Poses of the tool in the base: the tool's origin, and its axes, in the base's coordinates. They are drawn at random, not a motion.
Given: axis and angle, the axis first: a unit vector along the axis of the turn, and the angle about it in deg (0 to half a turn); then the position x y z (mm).
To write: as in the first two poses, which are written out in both.
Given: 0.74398, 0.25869, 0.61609, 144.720, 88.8, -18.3, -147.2
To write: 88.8, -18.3, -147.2, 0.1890, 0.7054, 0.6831, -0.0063, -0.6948, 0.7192
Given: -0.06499, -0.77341, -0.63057, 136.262, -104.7, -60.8, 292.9
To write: -104.7, -60.8, 292.9, -0.7152, -0.3494, 0.6053, 0.5225, 0.3078, 0.7951
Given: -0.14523, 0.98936, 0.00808, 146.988, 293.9, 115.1, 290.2
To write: 293.9, 115.1, 290.2, -0.7998, -0.2598, -0.5412, -0.2686, 0.9611, -0.0644
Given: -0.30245, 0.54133, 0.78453, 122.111, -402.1, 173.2, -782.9
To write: -402.1, 173.2, -782.9, -0.3915, 0.4138, -0.8219, -0.9153, -0.0828, 0.3943
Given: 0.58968, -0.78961, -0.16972, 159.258, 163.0, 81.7, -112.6
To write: 163.0, 81.7, -112.6, -0.2623, -0.9612, 0.0860, -0.8409, 0.2714, 0.4682
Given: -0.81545, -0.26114, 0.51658, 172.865, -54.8, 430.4, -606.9
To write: -54.8, 430.4, -606.9, 0.3325, 0.4884, -0.8068, 0.3601, -0.8564, -0.3700
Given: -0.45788, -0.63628, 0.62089, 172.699, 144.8, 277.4, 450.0
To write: 144.8, 277.4, 450.0, -0.5743, 0.6592, -0.4854, 0.5014, -0.1855, -0.8451
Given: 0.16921, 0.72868, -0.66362, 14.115, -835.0, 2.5, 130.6
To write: -835.0, 2.5, 130.6, 0.9707, -0.1581, -0.1811, 0.1656, 0.9858, 0.0267
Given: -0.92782, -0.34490, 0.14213, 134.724, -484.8, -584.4, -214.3
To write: -484.8, -584.4, -214.3, 0.7629, 0.6462, 0.0204, 0.4442, -0.5010, -0.7427
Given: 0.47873, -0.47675, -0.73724, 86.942, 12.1, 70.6, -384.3
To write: 12.1, 70.6, -384.3, 0.2703, -0.9523, 0.1420, 0.5201, 0.2685, 0.8108
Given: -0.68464, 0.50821, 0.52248, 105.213, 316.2, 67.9, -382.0
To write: 316.2, 67.9, -382.0, 0.3293, 0.0649, -0.9420, -0.9434, 0.0636, -0.3254
